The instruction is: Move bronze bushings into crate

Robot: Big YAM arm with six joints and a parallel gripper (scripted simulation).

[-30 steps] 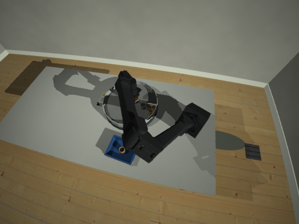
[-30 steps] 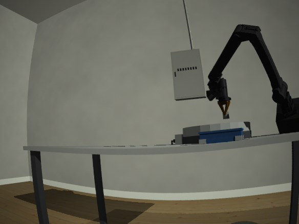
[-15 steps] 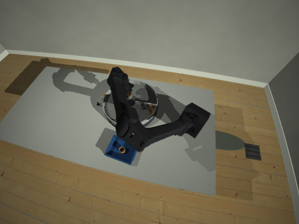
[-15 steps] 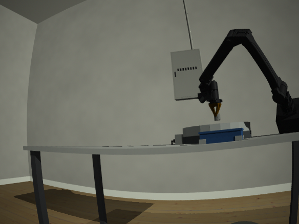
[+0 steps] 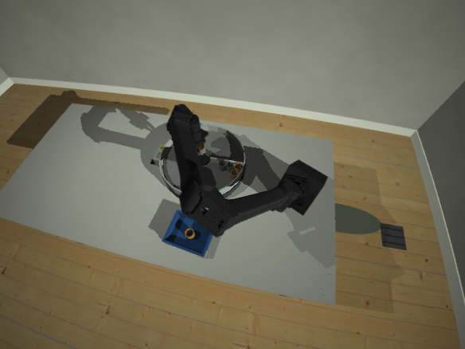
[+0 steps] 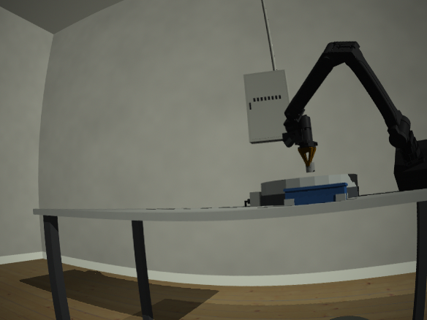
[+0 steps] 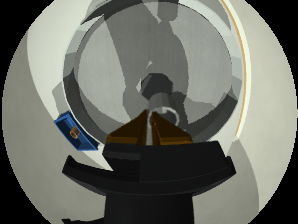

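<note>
Right now my hand is 100 mm above the round grey turntable and 10 mm to the left of it. Also, from my hand: blue crate 330 mm to the left, 130 mm below, 130 mm behind.
</note>
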